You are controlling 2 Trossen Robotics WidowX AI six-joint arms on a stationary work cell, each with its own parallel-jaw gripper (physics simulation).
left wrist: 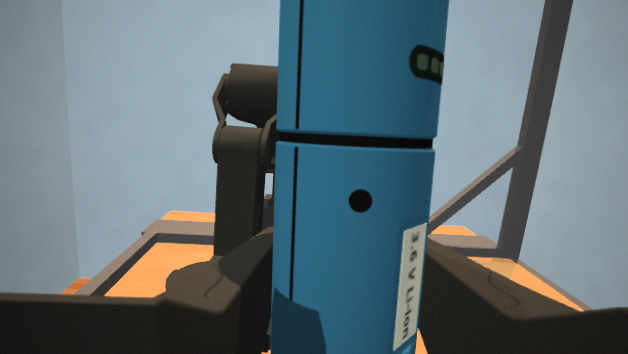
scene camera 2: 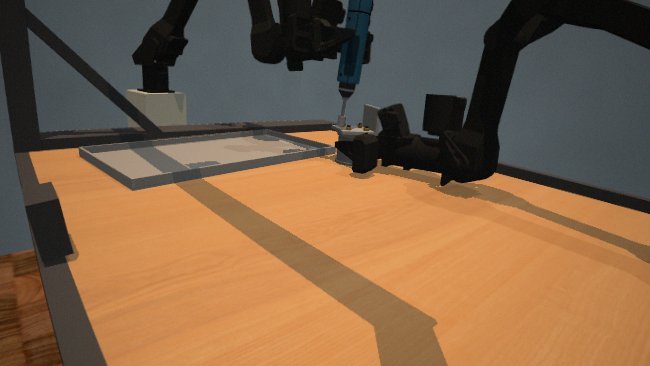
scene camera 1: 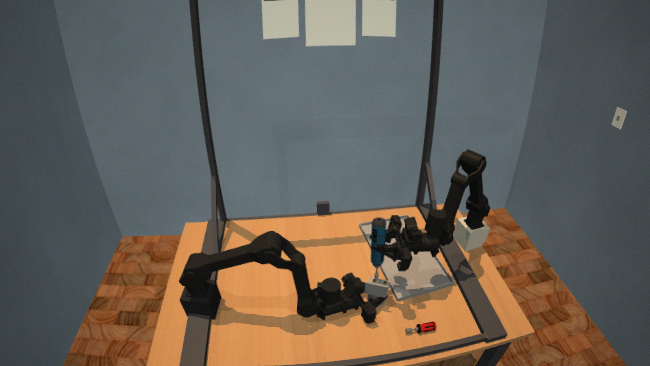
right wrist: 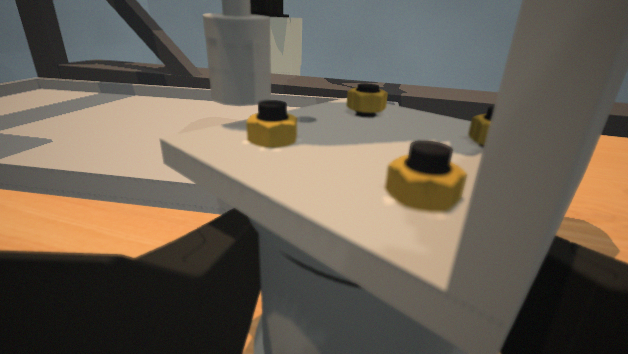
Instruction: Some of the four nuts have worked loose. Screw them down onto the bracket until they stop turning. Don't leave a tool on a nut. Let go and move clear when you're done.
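Frame: origin at the left arm's base, x back, y right, z up, level; centimetres.
Seen in the pictures: left gripper, fingertip midpoint: (left wrist: 339,241) (scene camera 2: 364,35) (scene camera 1: 371,241); right gripper, fingertip midpoint: (scene camera 2: 343,142); left arm's base at its link origin: (scene camera 2: 156,91) (scene camera 1: 473,223); right arm's base at its link origin: (scene camera 1: 197,289).
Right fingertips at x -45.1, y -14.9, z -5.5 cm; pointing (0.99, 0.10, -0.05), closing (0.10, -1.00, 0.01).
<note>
Offsets run from my right fingertips to a thing's top centre.
My left gripper (scene camera 1: 378,250) (scene camera 2: 353,42) (left wrist: 339,241) is shut on the blue electric screwdriver {dx -2.3, dy +3.0, dz +27.6 cm} (scene camera 1: 378,230) (scene camera 2: 356,22) (left wrist: 355,170), which is nearly upright, bit down. Its grey socket {dx -1.6, dy +3.2, dz +8.5 cm} (scene camera 2: 342,120) (right wrist: 240,62) hangs beside the plate's corner in the right wrist view, apart from the nuts. My right gripper (scene camera 1: 378,300) (right wrist: 362,210) is shut on the grey bracket (scene camera 1: 376,288) (scene camera 2: 371,117) (right wrist: 325,170). In the right wrist view the back nut {dx +0.3, dy +0.2, dz +3.7 cm} (right wrist: 367,100) is raised, with black thread below it. The left nut {dx -2.5, dy +2.3, dz +3.6 cm} (right wrist: 271,131) and front nut {dx -4.6, dy -0.6, dz +3.6 cm} (right wrist: 426,184) look seated. The right nut {dx -1.7, dy -2.7, dz +3.7 cm} (right wrist: 480,131) is partly hidden by the bracket's upright wall.
A red-handled driver {dx +6.1, dy -17.3, dz -0.6 cm} (scene camera 1: 427,327) lies on the table near its front edge. A shallow grey tray {dx +15.7, dy +17.3, dz -2.0 cm} (scene camera 1: 425,293) (scene camera 2: 165,179) (right wrist: 100,182) lies under and beside the left gripper. Dark frame rails (scene camera 1: 475,295) run along the table's sides.
</note>
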